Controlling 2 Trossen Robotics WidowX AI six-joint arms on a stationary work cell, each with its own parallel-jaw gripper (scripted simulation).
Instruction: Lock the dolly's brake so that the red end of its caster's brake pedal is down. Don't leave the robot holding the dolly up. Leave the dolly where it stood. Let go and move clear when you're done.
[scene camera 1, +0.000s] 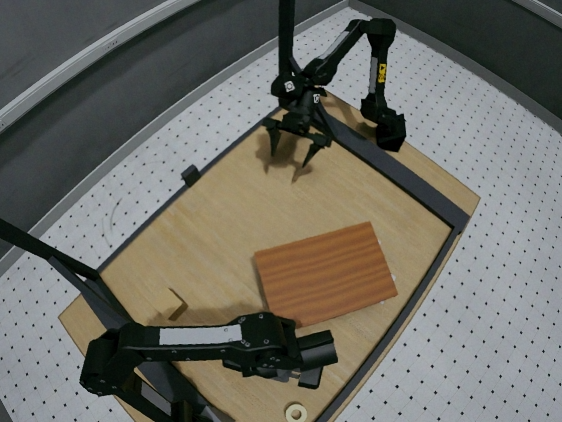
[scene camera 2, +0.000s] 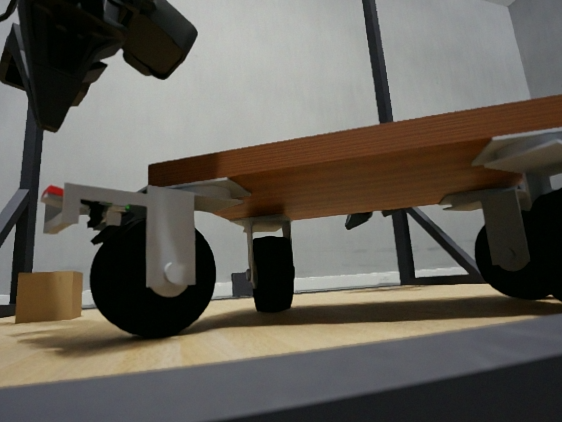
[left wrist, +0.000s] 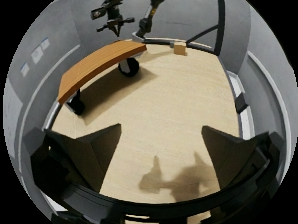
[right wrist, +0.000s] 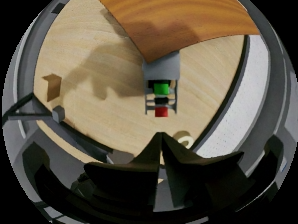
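Left gripper of mine (scene camera 1: 287, 162), (left wrist: 163, 129), in sight. My right gripper (scene camera 2: 48, 128), (scene camera 1: 274, 365), (right wrist: 160, 135), in sight too.
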